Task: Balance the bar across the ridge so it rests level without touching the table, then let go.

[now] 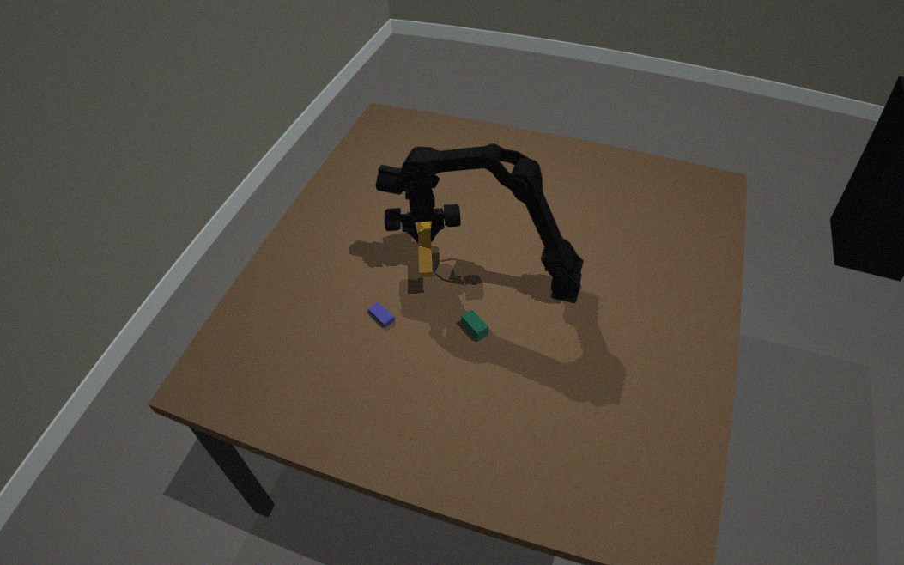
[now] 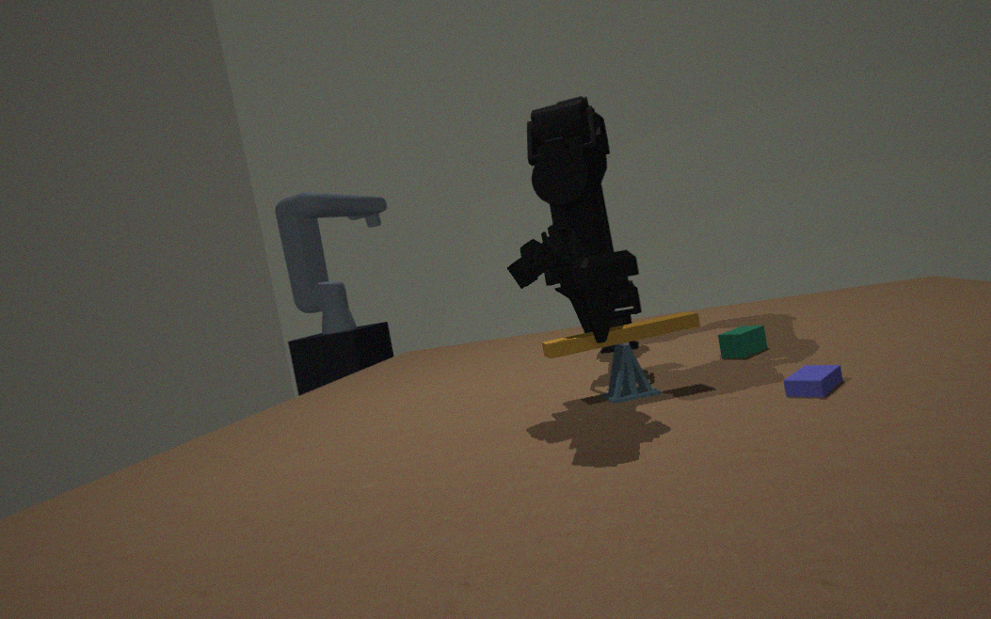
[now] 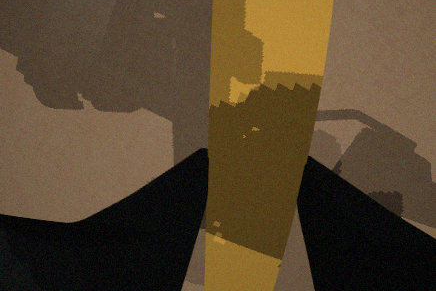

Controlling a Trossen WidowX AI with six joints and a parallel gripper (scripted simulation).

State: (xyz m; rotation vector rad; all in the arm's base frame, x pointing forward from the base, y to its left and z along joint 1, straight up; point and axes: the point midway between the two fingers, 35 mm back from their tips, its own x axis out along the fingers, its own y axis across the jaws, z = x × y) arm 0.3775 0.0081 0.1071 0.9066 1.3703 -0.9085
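My gripper tip is 10 mm past the yellow bar and 30 mm to the right of it. The rest, counted from my gripper tip: purple block: 40 mm ahead, 210 mm to the left, 60 mm below; then green block: 200 mm behind, 180 mm to the left, 60 mm below.
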